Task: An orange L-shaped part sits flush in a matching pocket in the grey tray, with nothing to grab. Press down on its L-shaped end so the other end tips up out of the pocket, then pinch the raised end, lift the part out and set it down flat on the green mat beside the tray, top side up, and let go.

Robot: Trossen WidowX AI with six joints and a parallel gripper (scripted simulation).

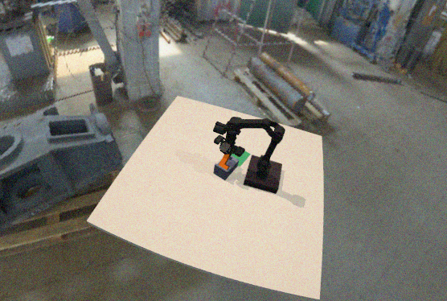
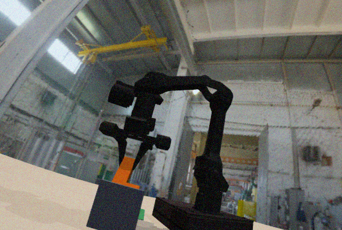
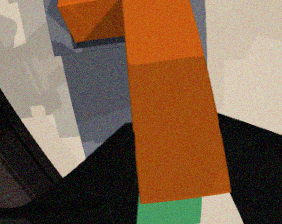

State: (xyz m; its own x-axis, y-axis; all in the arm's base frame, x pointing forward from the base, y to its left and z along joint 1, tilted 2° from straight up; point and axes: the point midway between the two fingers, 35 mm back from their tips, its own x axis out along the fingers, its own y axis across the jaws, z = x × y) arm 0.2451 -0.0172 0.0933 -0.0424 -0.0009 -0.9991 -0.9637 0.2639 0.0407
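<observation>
Now: the green mat 140 mm to the right of my gripper tip, 140 mm below it and 50 mm behind it. The rest, counted from my gripper tip: orange L-shaped part: 30 mm to the left, 30 mm below, 10 mm behind.
</observation>
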